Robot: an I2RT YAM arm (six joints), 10 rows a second.
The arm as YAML. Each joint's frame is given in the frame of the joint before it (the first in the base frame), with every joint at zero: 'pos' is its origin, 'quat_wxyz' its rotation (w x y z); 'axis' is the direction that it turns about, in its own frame. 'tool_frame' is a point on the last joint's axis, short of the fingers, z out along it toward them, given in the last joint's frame.
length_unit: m
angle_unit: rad
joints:
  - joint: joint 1
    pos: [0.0, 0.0, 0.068]
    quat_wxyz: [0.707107, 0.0, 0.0, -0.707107]
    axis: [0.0, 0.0, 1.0]
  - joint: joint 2
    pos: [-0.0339, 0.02, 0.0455]
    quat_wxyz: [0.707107, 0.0, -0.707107, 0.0]
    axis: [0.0, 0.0, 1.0]
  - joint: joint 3
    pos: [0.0, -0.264, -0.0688]
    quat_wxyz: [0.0, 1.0, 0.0, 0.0]
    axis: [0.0, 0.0, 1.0]
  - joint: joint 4
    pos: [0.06, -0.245, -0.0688]
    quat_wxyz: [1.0, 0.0, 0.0, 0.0]
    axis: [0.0, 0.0, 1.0]
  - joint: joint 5
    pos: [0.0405, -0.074, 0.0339]
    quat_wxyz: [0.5, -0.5, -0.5, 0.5]
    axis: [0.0, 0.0, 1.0]
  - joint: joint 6
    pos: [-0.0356, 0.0, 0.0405]
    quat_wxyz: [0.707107, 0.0, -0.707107, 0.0]
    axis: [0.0, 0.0, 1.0]
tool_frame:
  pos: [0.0, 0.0, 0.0]
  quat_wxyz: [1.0, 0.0, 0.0, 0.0]
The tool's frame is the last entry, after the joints.
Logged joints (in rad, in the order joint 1, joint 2, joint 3, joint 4, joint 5, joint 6), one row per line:
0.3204, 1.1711, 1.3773, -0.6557, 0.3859, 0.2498
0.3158, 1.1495, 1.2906, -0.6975, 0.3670, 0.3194
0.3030, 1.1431, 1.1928, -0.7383, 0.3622, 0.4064
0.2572, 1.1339, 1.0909, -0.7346, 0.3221, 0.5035
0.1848, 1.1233, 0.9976, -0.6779, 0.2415, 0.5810
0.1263, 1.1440, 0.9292, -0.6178, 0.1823, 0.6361
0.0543, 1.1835, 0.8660, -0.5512, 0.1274, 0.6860
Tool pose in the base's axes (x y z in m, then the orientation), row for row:
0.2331, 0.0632, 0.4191, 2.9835, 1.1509, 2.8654
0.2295, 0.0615, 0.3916, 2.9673, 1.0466, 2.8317
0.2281, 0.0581, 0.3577, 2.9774, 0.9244, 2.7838
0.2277, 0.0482, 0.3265, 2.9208, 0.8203, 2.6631
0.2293, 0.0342, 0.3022, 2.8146, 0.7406, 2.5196
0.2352, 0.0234, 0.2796, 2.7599, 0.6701, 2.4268
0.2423, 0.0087, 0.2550, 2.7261, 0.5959, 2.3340
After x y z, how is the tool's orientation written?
As angles about the fixed x, y, z axes (roll, pitch, yaw), in radians.
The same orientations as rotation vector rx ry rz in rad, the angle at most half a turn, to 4 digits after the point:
0.1720, 1.9777, -0.0215
0.2178, 2.0749, -0.0057
0.3035, 2.1862, -0.0169
0.4366, 2.2571, 0.0107
0.5738, 2.2753, 0.0896
0.6839, 2.2900, 0.1411
0.8110, 2.2990, 0.1780

